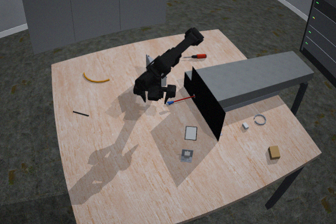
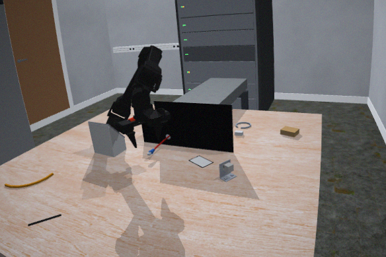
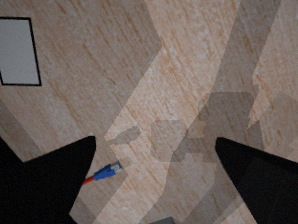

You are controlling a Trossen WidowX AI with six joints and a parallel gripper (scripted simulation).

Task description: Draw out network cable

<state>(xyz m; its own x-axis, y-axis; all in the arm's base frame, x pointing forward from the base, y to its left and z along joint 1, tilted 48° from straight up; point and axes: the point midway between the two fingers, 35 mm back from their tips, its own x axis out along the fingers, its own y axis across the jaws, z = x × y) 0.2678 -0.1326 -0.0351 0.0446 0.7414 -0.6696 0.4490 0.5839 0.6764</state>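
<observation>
Right now the blue plug is 12 cm below my hand, 10 cm to the left of it and 6 cm behind it. The rest, counted from my hand: white rectangle (15 cm below, 14 cm ahead, 13 cm to the left); network jack (28 cm ahead, 11 cm below, 5 cm to the left); black rod (37 cm to the right, 17 cm behind, 15 cm below).
</observation>
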